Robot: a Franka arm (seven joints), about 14 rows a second.
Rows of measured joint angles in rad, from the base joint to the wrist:
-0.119, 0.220, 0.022, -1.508, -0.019, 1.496, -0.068
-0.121, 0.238, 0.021, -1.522, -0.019, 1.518, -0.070
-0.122, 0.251, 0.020, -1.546, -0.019, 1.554, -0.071
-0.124, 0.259, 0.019, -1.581, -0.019, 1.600, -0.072
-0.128, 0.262, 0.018, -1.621, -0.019, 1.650, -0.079
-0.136, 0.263, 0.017, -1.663, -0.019, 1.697, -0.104
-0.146, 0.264, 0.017, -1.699, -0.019, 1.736, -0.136
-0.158, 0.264, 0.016, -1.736, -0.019, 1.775, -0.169
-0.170, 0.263, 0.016, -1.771, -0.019, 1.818, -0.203
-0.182, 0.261, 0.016, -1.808, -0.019, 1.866, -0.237
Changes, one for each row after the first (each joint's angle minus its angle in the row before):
-0.002, 0.018, -0.001, -0.014, 0.000, 0.022, -0.002
-0.001, 0.013, -0.001, -0.024, 0.000, 0.036, -0.001
-0.002, 0.008, -0.001, -0.035, 0.000, 0.046, -0.001
-0.004, 0.003, -0.001, -0.040, 0.000, 0.050, -0.007
-0.008, 0.001, -0.001, -0.042, 0.000, 0.047, -0.025
-0.010, 0.001, 0.000, -0.036, 0.000, 0.039, -0.032
-0.012, 0.000, -0.001, -0.037, 0.000, 0.039, -0.033
-0.012, -0.001, 0.000, -0.035, 0.000, 0.043, -0.034
-0.012, -0.002, 0.000, -0.037, 0.000, 0.048, -0.034

